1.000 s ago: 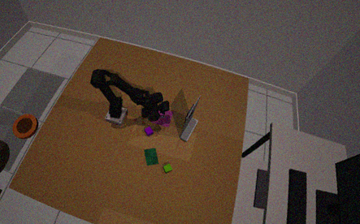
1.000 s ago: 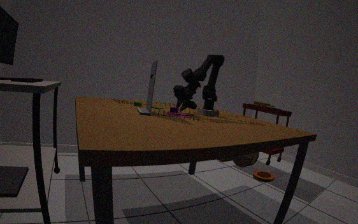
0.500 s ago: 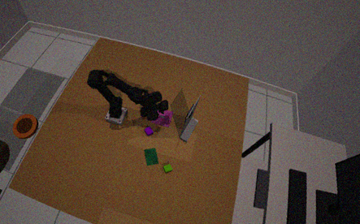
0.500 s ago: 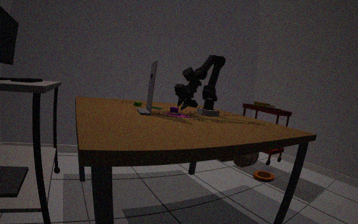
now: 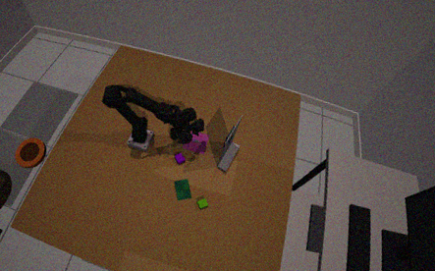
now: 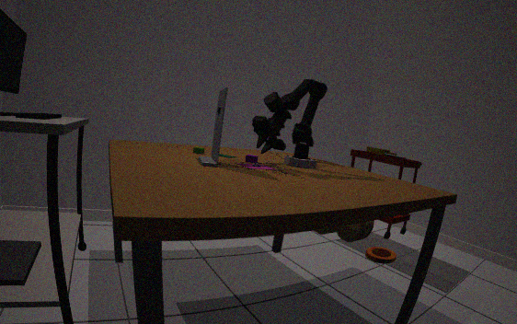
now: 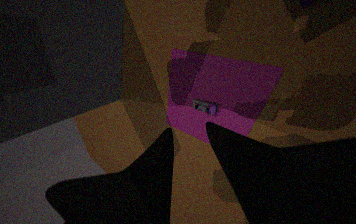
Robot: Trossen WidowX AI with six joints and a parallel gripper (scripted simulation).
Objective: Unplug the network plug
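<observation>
My gripper tip is now 1 cm short of the grey network plug and 5 cm above it. Round my gripper tip: magenta marked square: 1 cm ahead, 6 cm below; grey upright panel: 17 cm ahead, 6 cm to the right, 6 cm above; green flat card: 3 cm behind, 27 cm to the right, 6 cm below.
</observation>
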